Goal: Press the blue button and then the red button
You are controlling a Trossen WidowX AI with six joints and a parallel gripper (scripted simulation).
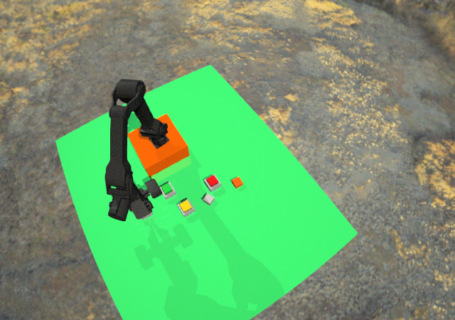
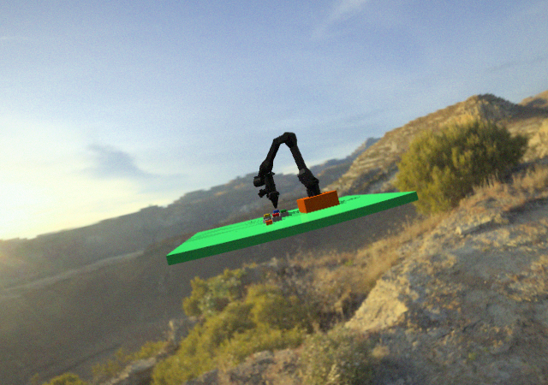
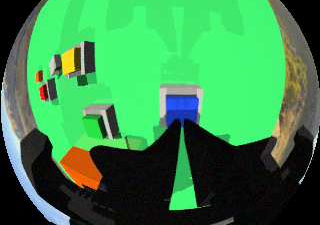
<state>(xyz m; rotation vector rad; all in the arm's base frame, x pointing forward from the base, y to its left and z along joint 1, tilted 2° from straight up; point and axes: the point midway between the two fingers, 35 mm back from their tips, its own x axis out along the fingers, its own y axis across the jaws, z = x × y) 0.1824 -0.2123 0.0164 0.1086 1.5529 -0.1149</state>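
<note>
My gripper tip is now 20 mm above the blue button. Round my gripper tip: small grey block: 220 mm to the left, 120 mm ahead, 40 mm below; yellow button: 130 mm to the left, 90 mm ahead, 20 mm below; green button: 120 mm to the left, 20 mm below, 10 mm behind.
</note>
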